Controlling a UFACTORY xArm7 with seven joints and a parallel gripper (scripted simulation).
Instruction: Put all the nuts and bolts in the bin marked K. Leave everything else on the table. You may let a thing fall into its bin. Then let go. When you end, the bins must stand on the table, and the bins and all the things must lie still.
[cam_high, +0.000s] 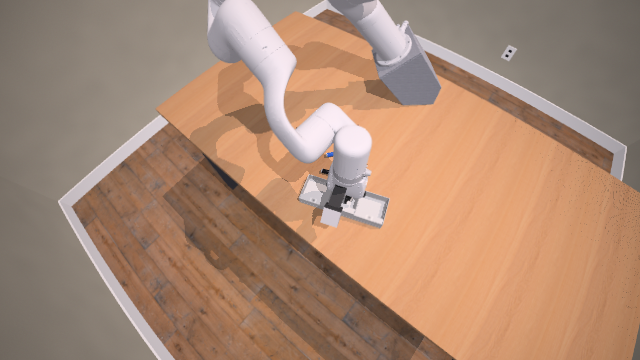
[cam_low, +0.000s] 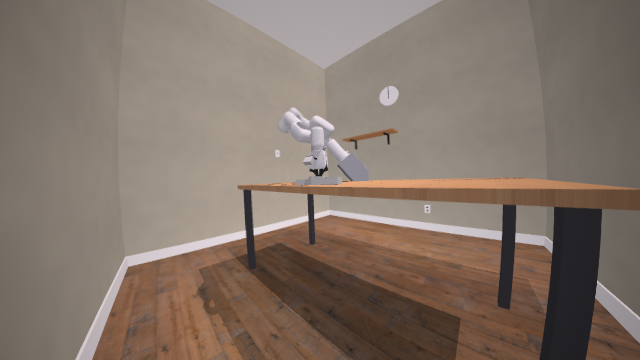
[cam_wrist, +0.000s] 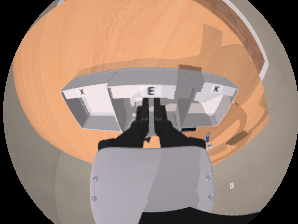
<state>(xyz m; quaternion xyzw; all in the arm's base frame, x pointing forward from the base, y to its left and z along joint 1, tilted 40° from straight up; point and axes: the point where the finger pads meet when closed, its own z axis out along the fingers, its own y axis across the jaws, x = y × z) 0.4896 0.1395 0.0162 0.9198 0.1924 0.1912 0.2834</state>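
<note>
The bin is 1 cm ahead of my hand and 1 cm below it. Round my hand: black bolt: 12 cm behind, 2 cm to the right, 3 cm below; then small black part: 5 cm behind, 9 cm to the right, 3 cm below; then blue piece: 12 cm behind, 12 cm to the right, 3 cm below.
</note>
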